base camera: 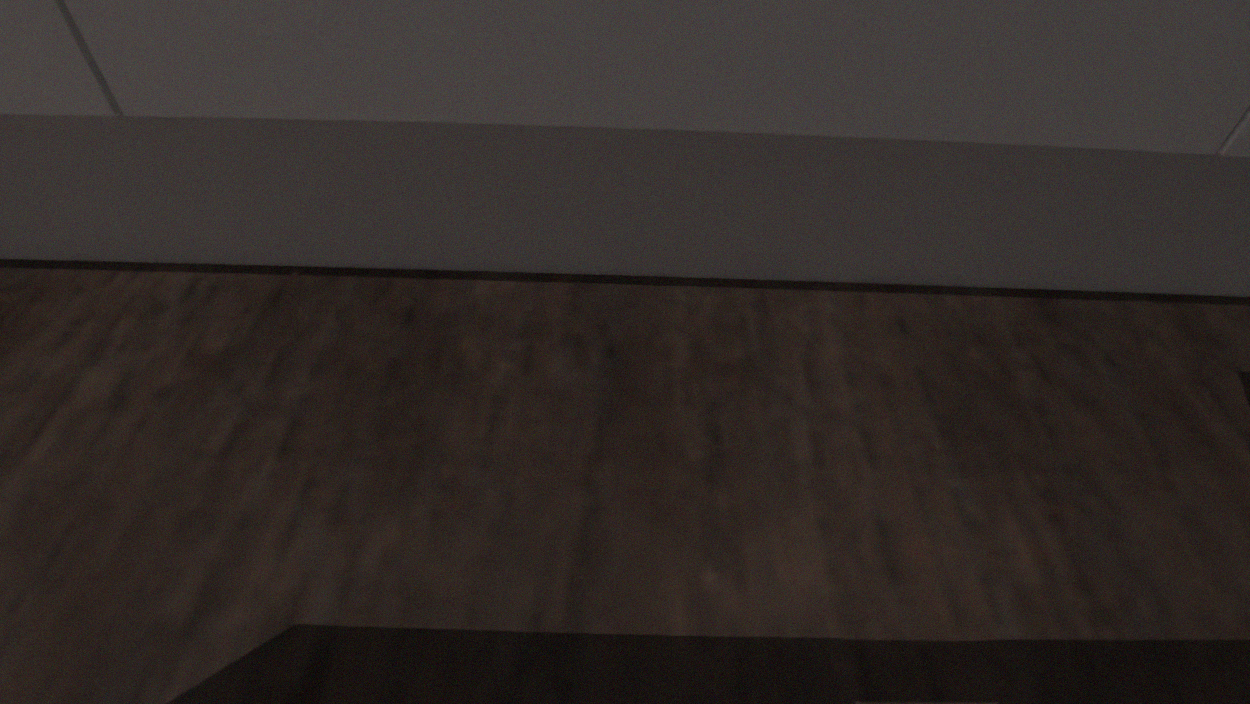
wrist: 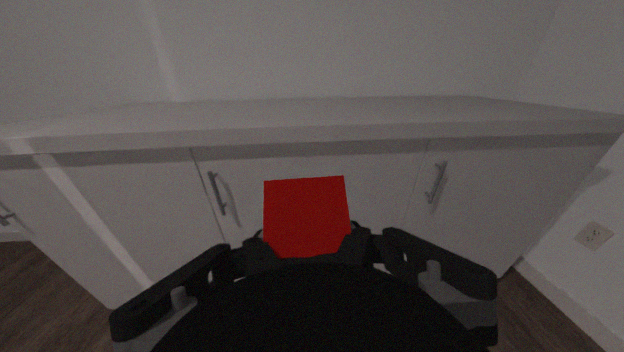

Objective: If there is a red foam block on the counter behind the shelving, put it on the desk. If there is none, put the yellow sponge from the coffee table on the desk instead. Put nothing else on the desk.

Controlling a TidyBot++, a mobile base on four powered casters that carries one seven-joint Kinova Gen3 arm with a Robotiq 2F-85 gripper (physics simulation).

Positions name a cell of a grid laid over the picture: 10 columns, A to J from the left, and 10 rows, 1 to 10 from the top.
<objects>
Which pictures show my gripper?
The wrist view only.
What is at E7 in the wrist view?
A red foam block.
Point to a white counter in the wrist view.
At B6
</objects>
